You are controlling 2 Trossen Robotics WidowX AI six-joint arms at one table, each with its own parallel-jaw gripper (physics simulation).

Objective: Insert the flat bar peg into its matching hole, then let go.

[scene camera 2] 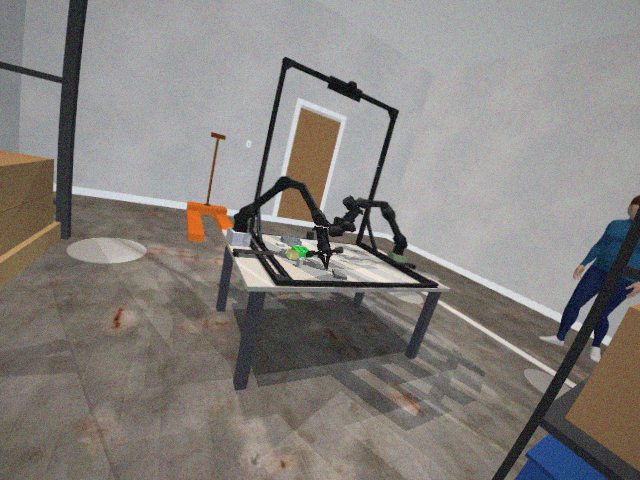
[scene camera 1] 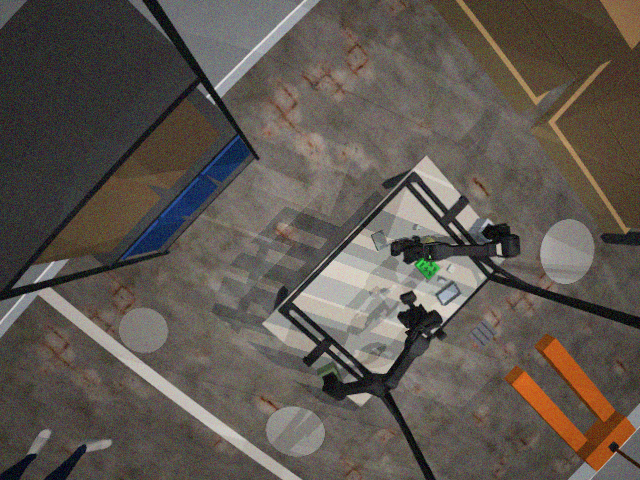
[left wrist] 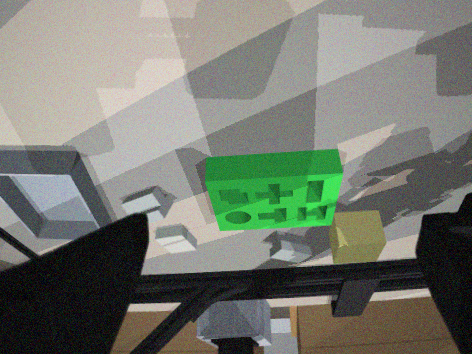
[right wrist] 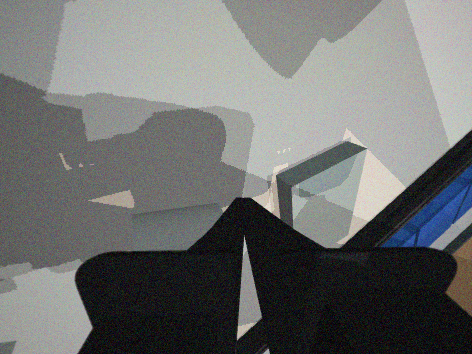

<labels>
My left gripper is open, with nothing in its grasp. Also in view: a green hole block. A grey tray sits on the table. A yellow block sits on the table.
</labels>
